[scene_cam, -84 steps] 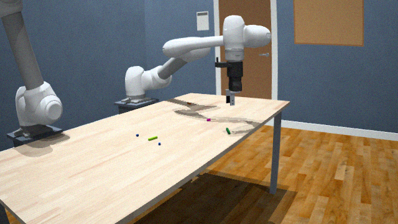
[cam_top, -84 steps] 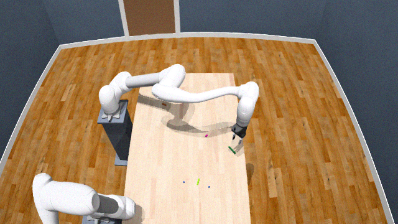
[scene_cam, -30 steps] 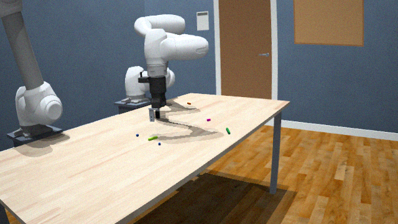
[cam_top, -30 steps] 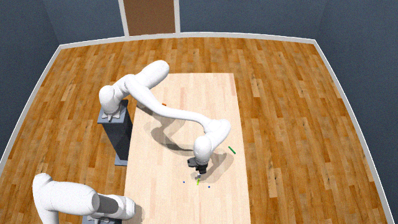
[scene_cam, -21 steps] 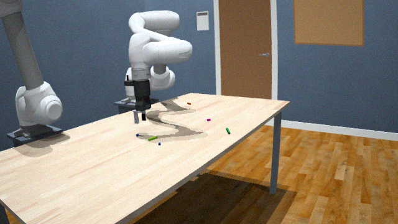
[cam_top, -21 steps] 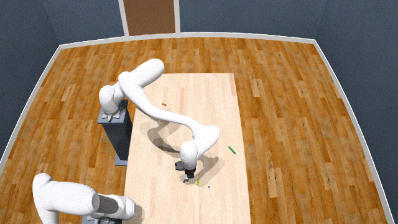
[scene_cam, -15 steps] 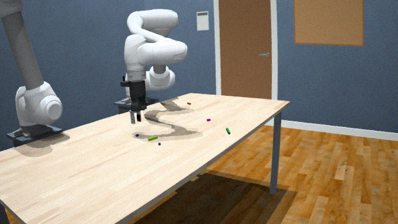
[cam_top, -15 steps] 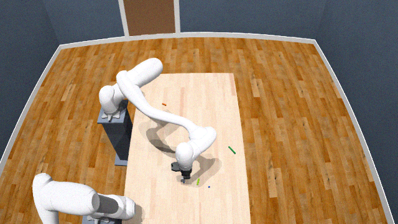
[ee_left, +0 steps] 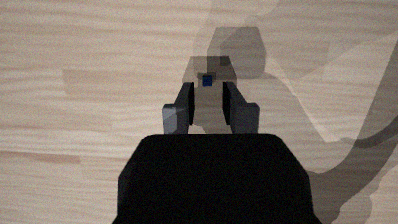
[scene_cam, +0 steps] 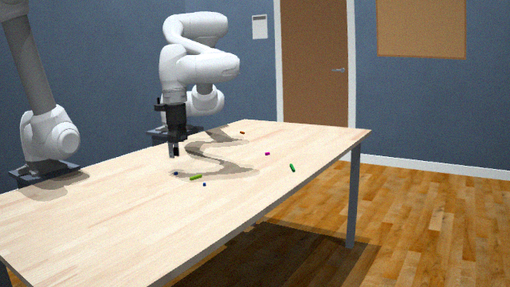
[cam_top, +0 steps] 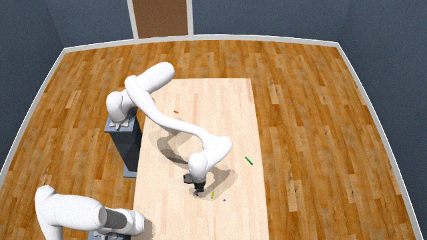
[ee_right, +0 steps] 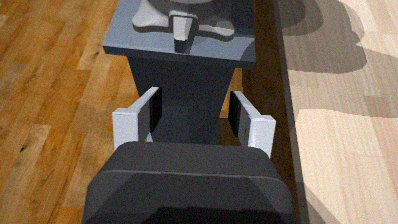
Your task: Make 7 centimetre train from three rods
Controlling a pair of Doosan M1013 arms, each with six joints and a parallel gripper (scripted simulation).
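Note:
My left hand is 100 mm short of the lime rod and 80 mm above it. The rest, counted from my left hand: orange rod 150 mm behind, 730 mm to the left, 80 mm below; magenta rod 190 mm ahead, 390 mm to the left, 80 mm below; green rod 370 mm ahead, 250 mm to the left, 80 mm below.

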